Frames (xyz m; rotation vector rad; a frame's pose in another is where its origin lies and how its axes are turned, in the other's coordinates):
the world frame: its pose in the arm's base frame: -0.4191 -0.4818 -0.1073 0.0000 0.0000 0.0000
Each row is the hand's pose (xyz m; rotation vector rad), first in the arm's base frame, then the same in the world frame.
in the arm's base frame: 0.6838 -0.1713 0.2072 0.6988 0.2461 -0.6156
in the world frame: 1.1029 0.3105 0.3145 0.6988 0.2461 -0.6156
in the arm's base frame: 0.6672 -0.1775 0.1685 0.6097 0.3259 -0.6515
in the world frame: 1.0863 0.3043 0.2758 0.6097 0.3259 -0.6515
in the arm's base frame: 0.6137 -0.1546 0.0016 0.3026 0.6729 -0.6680
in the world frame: 1.0328 0.3272 0.1089 0.3026 0.6729 -0.6680
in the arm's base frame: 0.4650 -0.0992 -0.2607 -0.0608 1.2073 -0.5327
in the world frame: 0.8841 0.3826 -0.1534 -0.0608 1.2073 -0.5327
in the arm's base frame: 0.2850 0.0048 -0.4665 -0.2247 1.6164 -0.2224
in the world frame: 0.7041 0.4866 -0.3592 -0.2247 1.6164 -0.2224
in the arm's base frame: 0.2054 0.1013 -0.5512 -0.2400 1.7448 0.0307
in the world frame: 0.6245 0.5831 -0.4439 -0.2400 1.7448 0.0307
